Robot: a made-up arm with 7 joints.
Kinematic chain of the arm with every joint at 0, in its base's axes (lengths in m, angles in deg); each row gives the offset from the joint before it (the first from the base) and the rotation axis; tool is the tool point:
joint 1: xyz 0 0.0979 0 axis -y
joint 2: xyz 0 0.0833 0 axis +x
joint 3: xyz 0 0 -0.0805 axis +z
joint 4: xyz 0 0 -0.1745 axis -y
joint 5: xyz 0 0 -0.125 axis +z
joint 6: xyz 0 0 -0.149 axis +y
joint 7: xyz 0 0 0 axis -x
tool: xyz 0 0 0
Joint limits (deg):
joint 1: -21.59..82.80
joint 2: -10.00..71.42
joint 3: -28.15..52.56
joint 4: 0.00..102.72
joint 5: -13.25..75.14
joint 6: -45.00..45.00
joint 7: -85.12..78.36
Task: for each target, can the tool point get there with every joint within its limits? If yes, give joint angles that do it. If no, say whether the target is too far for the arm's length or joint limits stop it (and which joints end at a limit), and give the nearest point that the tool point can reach.
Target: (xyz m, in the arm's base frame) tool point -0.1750 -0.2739 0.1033
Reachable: no: joint limits stop it (at a limit: joint 1, joint 2, joint 3, joint 4) | nearest point 0.1980 0.0232 0.2125 | short by 0.489 m
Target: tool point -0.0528 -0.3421 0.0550
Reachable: no: joint limits stop it (at a limit: joint 1, joint 2, joint 3, joint 4) | nearest point 0.1980 0.0232 0.2125 | short by 0.470 m
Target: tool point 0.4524 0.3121 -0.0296
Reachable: yes | joints 58.54 9.06 17.40 53.77 27.08 19.99 56.34
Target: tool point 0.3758 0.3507 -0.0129
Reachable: yes | joints 54.44 0.23 38.96 77.58 25.57 13.41 -67.99
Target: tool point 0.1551 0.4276 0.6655
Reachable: no: too far | nearest point 0.1106 0.4248 0.2622 | short by 0.406 m
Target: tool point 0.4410 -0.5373 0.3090
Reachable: no: too far | nearest point 0.3609 0.0011 0.1787 | short by 0.560 m
